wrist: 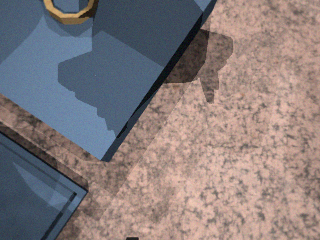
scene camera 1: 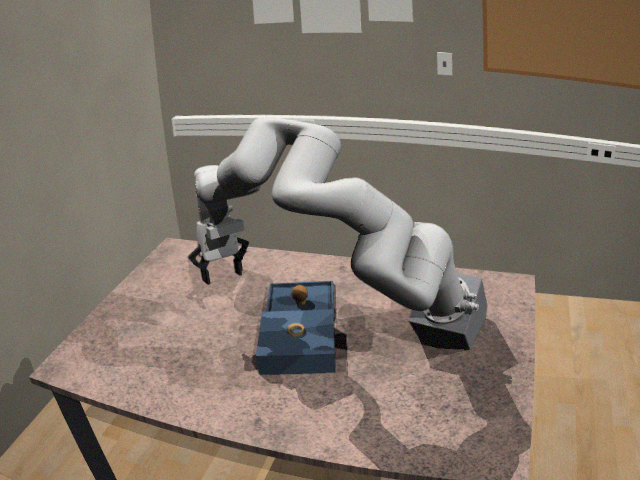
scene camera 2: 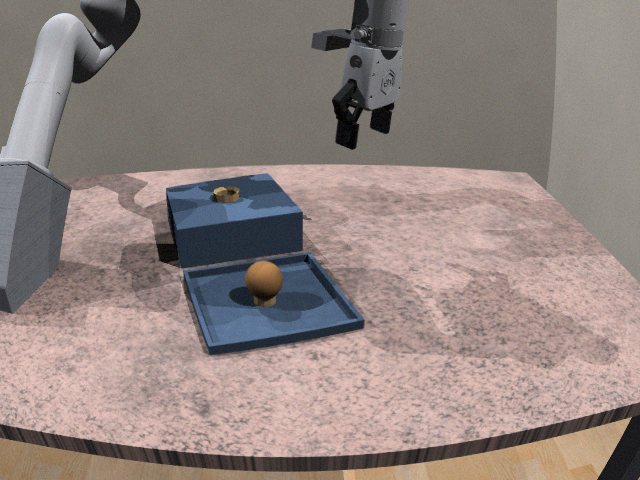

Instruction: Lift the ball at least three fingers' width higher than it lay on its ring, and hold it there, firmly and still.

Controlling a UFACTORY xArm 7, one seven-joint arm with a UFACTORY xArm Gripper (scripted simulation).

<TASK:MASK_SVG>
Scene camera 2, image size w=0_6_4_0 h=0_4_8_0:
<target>gripper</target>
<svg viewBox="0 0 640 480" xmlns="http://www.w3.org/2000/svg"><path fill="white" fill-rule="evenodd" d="M402 46L383 47L353 39L350 40L351 43L347 52L341 81L342 89L332 99L334 112L337 115L336 119L338 119L335 140L337 144L352 150L356 148L359 131L357 121L363 108L366 111L372 111L371 129L384 134L389 133L392 111L390 110L394 109L394 102L400 96Z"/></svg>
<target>tall blue box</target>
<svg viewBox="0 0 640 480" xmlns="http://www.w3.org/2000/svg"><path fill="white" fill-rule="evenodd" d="M303 211L268 173L166 188L168 222L181 268L303 251Z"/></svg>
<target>brown ball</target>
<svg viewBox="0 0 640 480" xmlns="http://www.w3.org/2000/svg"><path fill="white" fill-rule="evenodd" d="M256 262L246 272L246 287L257 298L272 298L281 290L283 284L282 273L275 264L269 261Z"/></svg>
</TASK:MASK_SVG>
